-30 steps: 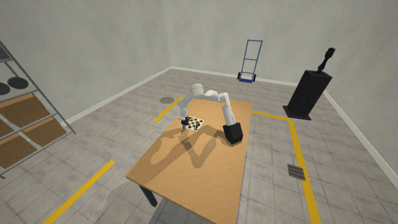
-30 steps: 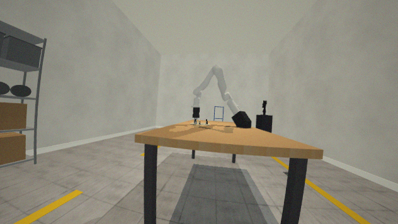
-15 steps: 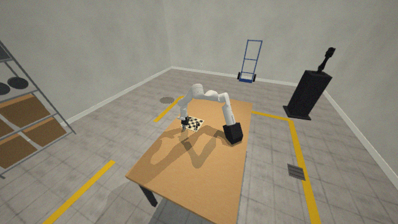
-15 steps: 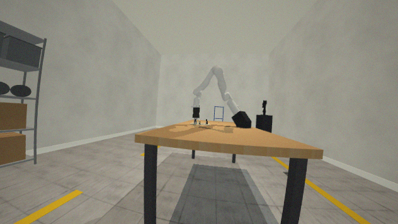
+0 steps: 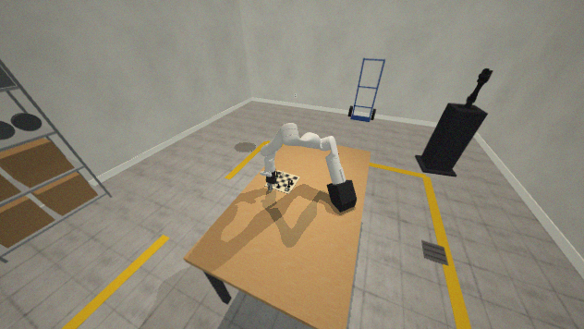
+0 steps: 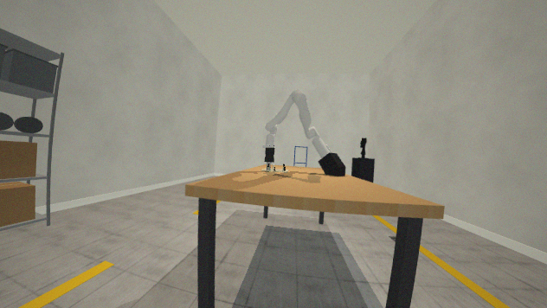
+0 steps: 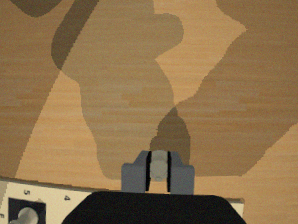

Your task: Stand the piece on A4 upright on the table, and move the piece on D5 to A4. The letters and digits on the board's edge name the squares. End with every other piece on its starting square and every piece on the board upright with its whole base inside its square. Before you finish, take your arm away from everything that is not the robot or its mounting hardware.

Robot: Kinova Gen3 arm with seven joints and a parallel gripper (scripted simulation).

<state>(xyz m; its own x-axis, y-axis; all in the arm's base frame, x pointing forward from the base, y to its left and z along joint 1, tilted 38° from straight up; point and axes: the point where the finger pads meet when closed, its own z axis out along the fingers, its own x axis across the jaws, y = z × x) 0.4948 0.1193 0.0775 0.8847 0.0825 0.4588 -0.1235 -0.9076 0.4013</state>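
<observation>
Right now my hand is 60 mm past the small chessboard, 130 mm to the left of it and 30 mm above it. The rest, counted from my hand: black piece (180 mm to the right).
</observation>
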